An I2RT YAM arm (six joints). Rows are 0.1 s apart.
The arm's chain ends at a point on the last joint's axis. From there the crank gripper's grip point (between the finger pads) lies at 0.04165 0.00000 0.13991 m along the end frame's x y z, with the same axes.
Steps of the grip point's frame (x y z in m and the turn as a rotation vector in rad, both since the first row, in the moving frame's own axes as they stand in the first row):
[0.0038 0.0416 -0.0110 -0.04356 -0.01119 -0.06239]
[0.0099 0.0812 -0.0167 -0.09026 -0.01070 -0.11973]
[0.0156 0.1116 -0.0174 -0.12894 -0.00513 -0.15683]
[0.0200 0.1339 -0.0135 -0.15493 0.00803 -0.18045]
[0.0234 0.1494 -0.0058 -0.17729 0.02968 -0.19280]
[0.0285 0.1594 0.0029 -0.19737 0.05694 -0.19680]
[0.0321 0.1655 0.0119 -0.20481 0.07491 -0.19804]
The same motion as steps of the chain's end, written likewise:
[0.0053 0.0380 -0.0114 -0.04356 -0.01119 -0.06239]
[0.0109 0.0735 -0.0168 -0.09026 -0.01070 -0.11973]
[0.0154 0.1001 -0.0169 -0.12894 -0.00513 -0.15683]
[0.0176 0.1200 -0.0121 -0.15493 0.00803 -0.18045]
[0.0177 0.1333 -0.0030 -0.17729 0.02968 -0.19280]
[0.0188 0.1413 0.0074 -0.19737 0.05694 -0.19680]
[0.0199 0.1467 0.0174 -0.20481 0.07491 -0.19804]

